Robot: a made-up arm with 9 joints.
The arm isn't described. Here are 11 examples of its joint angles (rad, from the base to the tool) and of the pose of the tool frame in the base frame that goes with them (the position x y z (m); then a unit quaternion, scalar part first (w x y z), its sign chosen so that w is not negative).
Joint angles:
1: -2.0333 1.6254 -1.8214 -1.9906 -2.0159 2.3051 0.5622 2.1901 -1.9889
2: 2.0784 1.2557 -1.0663 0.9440 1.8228 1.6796 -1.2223 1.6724 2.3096
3: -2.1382 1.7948 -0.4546 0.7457 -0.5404 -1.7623 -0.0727 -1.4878 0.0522
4: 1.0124 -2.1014 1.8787 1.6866 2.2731 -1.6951 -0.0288 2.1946 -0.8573
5: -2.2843 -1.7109 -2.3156 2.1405 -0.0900 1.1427 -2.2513 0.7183 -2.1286
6: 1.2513 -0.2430 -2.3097 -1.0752 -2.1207 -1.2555 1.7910 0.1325 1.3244
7: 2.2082 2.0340 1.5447 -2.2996 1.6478 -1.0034 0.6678 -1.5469 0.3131
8: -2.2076 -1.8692 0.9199 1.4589 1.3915 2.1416 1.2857 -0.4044 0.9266
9: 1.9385 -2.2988 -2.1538 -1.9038 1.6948 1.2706 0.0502 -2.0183 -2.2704
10: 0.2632 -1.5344 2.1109 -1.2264 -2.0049 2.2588 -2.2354 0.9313 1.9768
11: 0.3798 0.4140 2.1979 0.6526 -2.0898 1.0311 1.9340 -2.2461 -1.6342
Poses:
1: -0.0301 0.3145 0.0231 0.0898 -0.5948 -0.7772 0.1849
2: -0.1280 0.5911 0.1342 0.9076 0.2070 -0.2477 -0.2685
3: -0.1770 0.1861 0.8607 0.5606 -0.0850 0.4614 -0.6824
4: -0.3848 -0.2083 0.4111 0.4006 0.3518 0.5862 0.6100
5: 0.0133 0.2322 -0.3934 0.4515 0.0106 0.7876 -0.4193
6: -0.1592 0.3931 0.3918 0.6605 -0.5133 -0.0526 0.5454
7: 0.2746 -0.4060 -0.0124 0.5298 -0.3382 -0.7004 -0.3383
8: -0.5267 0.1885 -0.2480 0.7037 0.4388 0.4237 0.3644
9: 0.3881 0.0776 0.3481 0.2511 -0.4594 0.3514 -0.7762
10: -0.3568 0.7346 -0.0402 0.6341 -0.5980 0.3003 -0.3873
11: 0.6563 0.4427 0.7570 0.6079 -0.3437 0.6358 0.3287
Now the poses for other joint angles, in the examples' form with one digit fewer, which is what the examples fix.
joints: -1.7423 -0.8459 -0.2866 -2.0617 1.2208 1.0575 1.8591 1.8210 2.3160
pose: -0.223 -0.161 0.223 0.540 -0.364 -0.120 0.749
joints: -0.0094 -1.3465 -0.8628 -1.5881 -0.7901 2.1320 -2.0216 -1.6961 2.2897
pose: -0.083 -0.122 -0.097 0.667 0.184 0.718 -0.080
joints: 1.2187 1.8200 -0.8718 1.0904 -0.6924 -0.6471 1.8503 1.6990 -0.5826
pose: -0.440 0.170 -0.304 0.838 -0.278 -0.014 -0.469
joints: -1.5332 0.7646 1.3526 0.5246 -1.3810 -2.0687 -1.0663 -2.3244 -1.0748
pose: 1.005 0.495 -0.118 0.692 0.400 -0.436 0.414
